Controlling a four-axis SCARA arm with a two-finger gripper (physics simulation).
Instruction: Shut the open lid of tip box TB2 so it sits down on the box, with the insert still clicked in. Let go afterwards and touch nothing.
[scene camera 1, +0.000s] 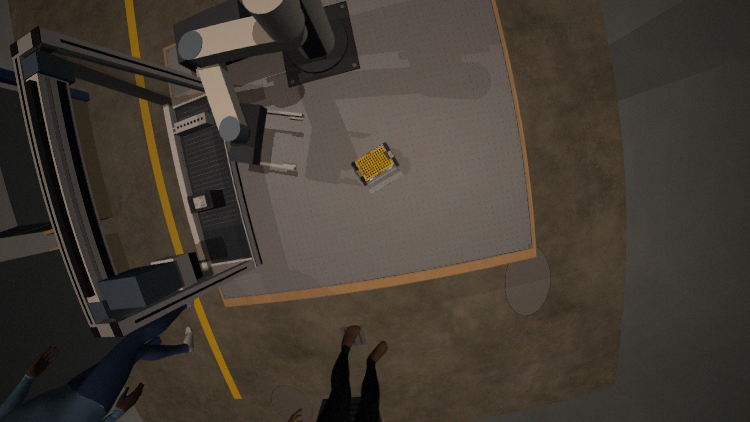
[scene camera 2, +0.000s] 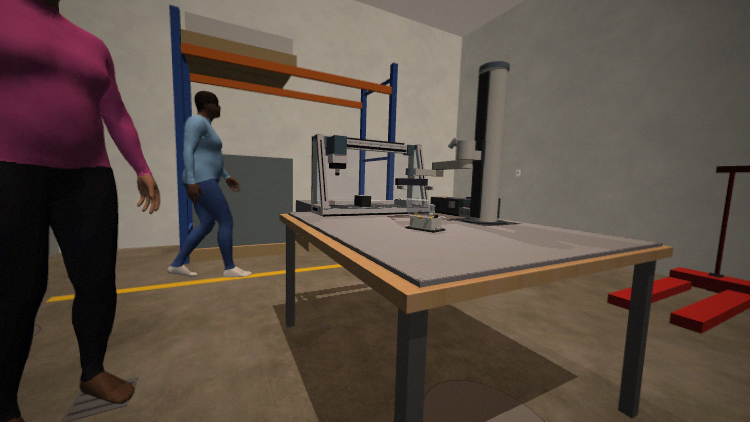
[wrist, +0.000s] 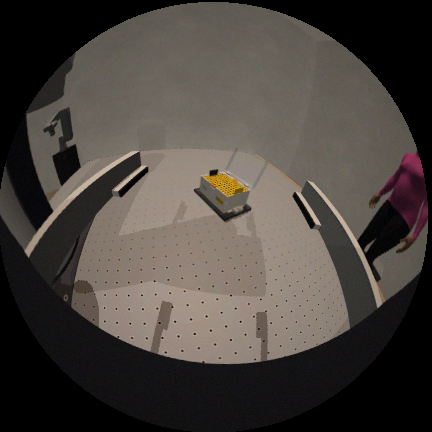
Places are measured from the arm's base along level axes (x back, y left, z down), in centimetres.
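Where they show: gripper, between the fingertips: (scene camera 1: 298, 142) (scene camera 2: 417, 187) (wrist: 223, 168); arm's base, origin of its link: (scene camera 1: 318, 45) (scene camera 2: 483, 223).
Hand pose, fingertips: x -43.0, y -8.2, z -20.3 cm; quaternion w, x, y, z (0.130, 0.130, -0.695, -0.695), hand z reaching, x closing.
Each offset is from my fingertips to the top centre of the thing. "pt": to the spot under its first point.
The tip box (scene camera 1: 365, 181) (scene camera 2: 425, 224) (wrist: 220, 198) stands on a dark base on the table. Its yellow insert {dx -10.3, dy +21.4, dz +11.6 cm} (scene camera 1: 373, 162) (wrist: 226, 185) lies in the top, looking level; its clicks are too small to judge. The clear lid {pt dx -17.2, dy +23.5, dz +9.5 cm} (scene camera 1: 383, 180) (scene camera 2: 418, 206) (wrist: 248, 170) stands open, raised and leaning outward from one long side, the lower side in the top view. The label is too small to read. My gripper (scene camera 1: 296, 142) (wrist: 223, 168) is open and empty. It is left of the box in the top view, apart from it, with its fingers pointing toward it.
A gantry machine (scene camera 2: 316, 175) stands at the table's left end in the top view, close behind the gripper, with a black block {pt dx -10.3, dy -43.3, dz +9.0 cm} (scene camera 1: 215, 199) (scene camera 2: 362, 200) inside. My arm's column (scene camera 2: 500, 146) stands on the table. A person in pink (scene camera 2: 57, 115) (wrist: 406, 185) stands near the table edge (scene camera 1: 393, 279).
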